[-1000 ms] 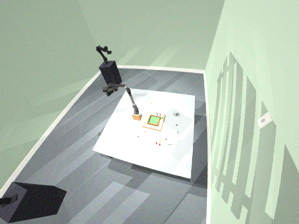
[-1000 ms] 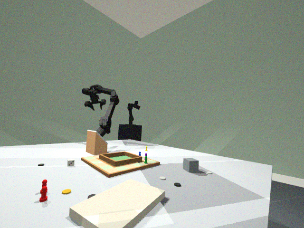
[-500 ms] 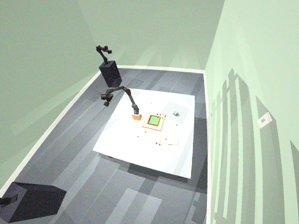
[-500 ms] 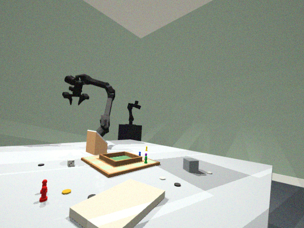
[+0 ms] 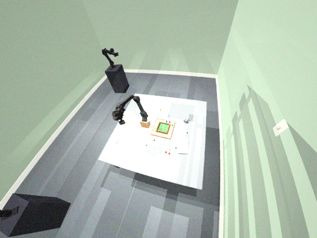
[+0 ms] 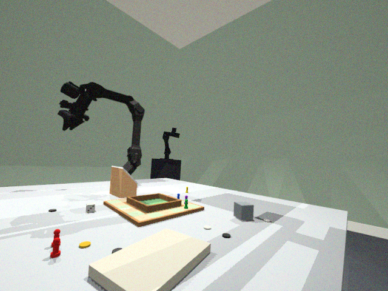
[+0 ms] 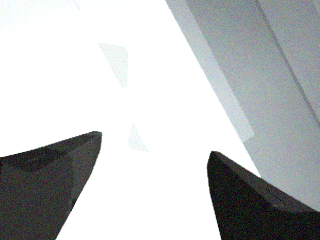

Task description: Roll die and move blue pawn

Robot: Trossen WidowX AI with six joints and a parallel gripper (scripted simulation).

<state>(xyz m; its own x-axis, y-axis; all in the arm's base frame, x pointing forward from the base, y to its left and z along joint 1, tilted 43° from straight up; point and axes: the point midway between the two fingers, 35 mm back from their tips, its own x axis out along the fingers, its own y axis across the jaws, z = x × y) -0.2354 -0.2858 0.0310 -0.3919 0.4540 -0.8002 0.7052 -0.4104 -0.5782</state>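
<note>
The white die is 40 cm ahead of my gripper tip, 2 cm to the right of it and 30 cm below it. Also, from my gripper tip: blue pawn (54 cm ahead, 28 cm to the left, 28 cm below); yellow pawn (40 cm ahead, 51 cm to the left, 29 cm below); purple pawn (58 cm ahead, 28 cm to the left, 28 cm below).
</note>
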